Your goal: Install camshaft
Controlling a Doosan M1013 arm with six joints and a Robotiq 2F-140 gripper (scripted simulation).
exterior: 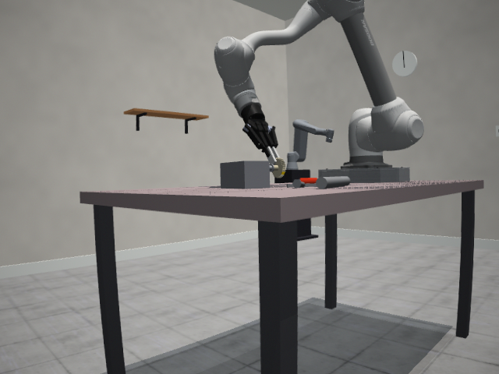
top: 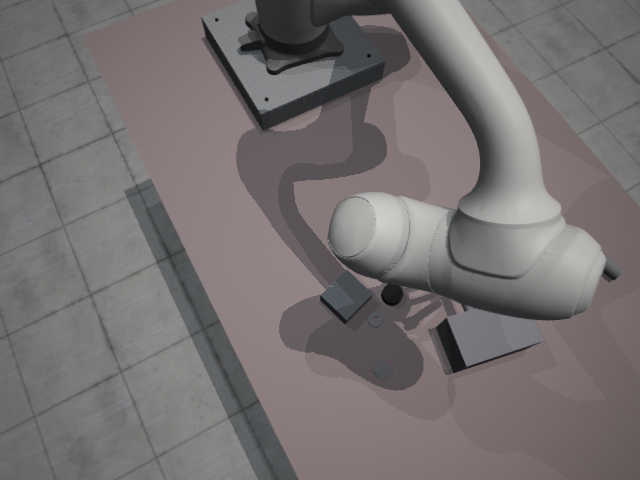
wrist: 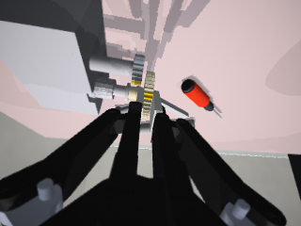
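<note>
My hand is 40 mm above the small crank gear, 20 mm to the left of it and 10 mm short of it. From my hand the other things lie so: flat grey bar 140 mm to the left, 100 mm below, 30 mm behind; then red-handled screwdriver 120 mm behind, 110 mm to the left, 90 mm below; then black disc 130 mm to the right, 90 mm below, 20 mm behind.
</note>
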